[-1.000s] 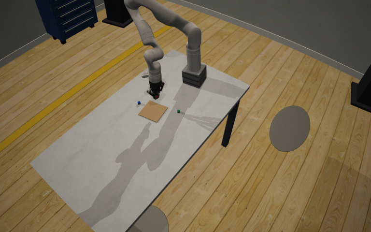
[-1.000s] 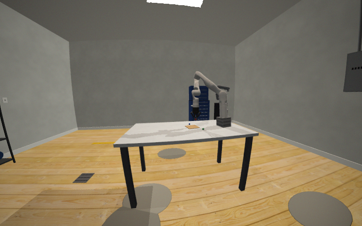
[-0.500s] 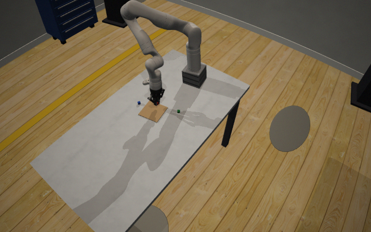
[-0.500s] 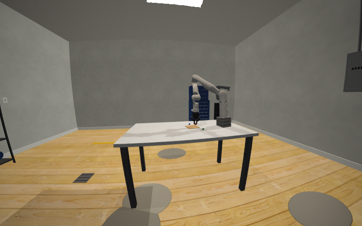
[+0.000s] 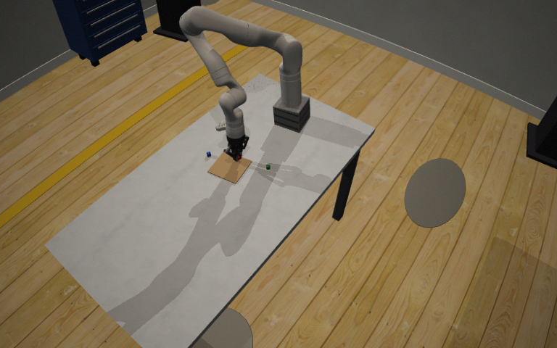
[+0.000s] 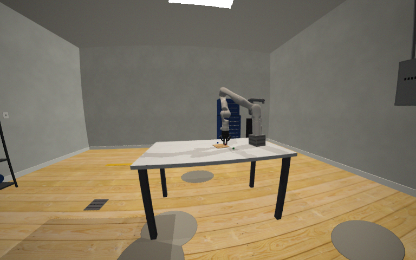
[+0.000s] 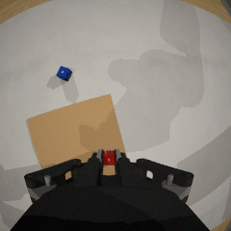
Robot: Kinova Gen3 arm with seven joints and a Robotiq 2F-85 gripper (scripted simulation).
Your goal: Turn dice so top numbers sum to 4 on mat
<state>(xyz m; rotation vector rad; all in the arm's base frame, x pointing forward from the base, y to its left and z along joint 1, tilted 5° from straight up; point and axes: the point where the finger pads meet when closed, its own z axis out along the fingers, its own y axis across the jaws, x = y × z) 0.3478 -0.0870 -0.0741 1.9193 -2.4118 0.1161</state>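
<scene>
My hand is 1 cm above the red die. Also, from my hand: blue die: 4 cm ahead, 13 cm to the right, 2 cm below; tan mat: 5 cm ahead, 1 cm to the right, 3 cm below; green die: 3 cm behind, 14 cm to the left, 2 cm below.
</scene>
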